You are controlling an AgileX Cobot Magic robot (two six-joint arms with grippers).
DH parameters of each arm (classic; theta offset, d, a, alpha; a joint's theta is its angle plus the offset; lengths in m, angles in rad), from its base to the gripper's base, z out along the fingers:
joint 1: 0 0.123 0 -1.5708
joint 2: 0.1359 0 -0.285 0
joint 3: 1.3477 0 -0.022 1.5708
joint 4: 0 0.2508 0 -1.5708
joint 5: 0 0 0.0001 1.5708
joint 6: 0 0.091 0 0
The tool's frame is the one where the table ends.
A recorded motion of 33 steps. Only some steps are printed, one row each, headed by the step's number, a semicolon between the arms.
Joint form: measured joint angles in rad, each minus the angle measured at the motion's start. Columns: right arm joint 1, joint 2, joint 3, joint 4, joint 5, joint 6; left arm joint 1, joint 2, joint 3, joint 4, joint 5, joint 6.
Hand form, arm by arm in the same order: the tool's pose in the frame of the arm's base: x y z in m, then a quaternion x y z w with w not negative. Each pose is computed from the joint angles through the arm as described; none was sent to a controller.
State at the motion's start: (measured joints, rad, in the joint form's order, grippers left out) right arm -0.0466 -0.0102 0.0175 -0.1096 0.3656 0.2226; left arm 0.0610 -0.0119 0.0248 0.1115 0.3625 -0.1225
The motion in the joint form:
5: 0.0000 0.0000 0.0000 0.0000 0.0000 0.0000; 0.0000 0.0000 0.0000 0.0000 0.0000 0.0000
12: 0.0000 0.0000 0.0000 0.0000 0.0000 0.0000; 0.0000 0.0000 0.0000 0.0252 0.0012 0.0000
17: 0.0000 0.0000 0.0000 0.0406 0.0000 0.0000; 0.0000 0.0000 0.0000 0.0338 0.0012 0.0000
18: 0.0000 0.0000 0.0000 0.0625 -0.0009 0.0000; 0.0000 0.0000 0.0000 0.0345 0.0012 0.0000
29: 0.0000 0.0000 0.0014 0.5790 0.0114 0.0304; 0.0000 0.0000 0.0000 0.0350 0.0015 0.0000
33: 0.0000 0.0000 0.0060 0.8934 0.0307 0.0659; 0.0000 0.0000 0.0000 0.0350 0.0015 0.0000
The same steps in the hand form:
5: 0.0525 -0.0060 0.1751 0.07832 0.79606 0.00643 0.60009; 0.0525 0.0068 0.1730 -0.04350 0.79945 0.02861 0.59847
12: 0.0525 -0.0060 0.1751 0.07832 0.79606 0.00643 0.60009; 0.0525 0.0076 0.1730 -0.03679 0.79980 0.03927 0.59785
17: 0.0526 -0.0047 0.1750 0.08913 0.79533 0.02357 0.59913; 0.0524 0.0079 0.1731 -0.03447 0.79977 0.04289 0.59778
18: 0.0527 -0.0040 0.1750 0.09491 0.79453 0.03284 0.59886; 0.0524 0.0079 0.1731 -0.03428 0.79977 0.04318 0.59777
29: 0.0529 0.0127 0.1771 0.23844 0.75521 0.25579 0.55441; 0.0524 0.0080 0.1731 -0.03417 0.79985 0.04340 0.59765
33: 0.0524 0.0224 0.1805 0.32200 0.70610 0.38835 0.49691; 0.0524 0.0080 0.1731 -0.03417 0.79985 0.04340 0.59765

